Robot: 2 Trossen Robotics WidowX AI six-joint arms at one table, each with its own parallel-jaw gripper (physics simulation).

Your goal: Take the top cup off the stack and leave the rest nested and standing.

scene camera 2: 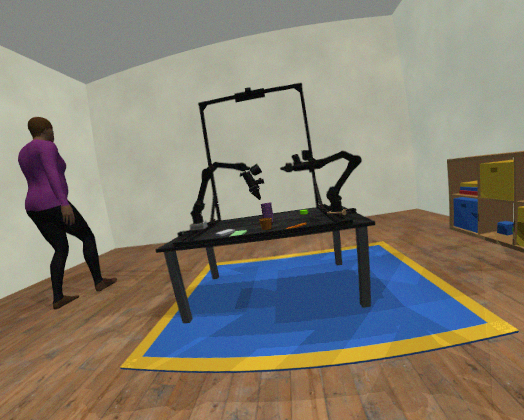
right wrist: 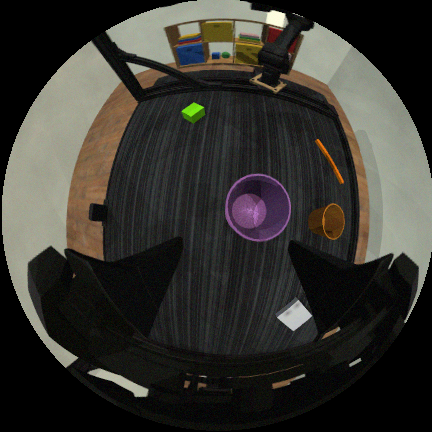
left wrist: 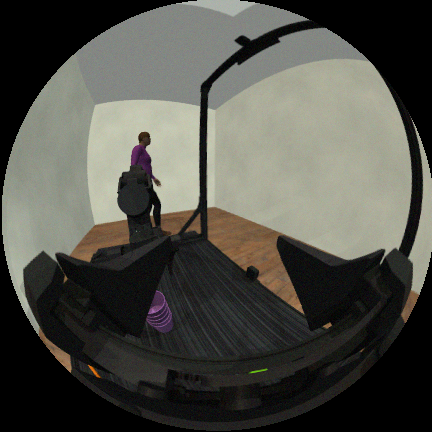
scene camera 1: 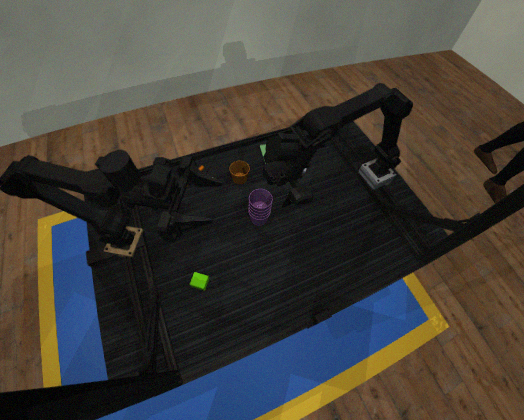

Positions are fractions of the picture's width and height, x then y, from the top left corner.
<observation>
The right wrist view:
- my right gripper: 0.55,0.57
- orange cup: 0.76,0.51, on the table
</observation>
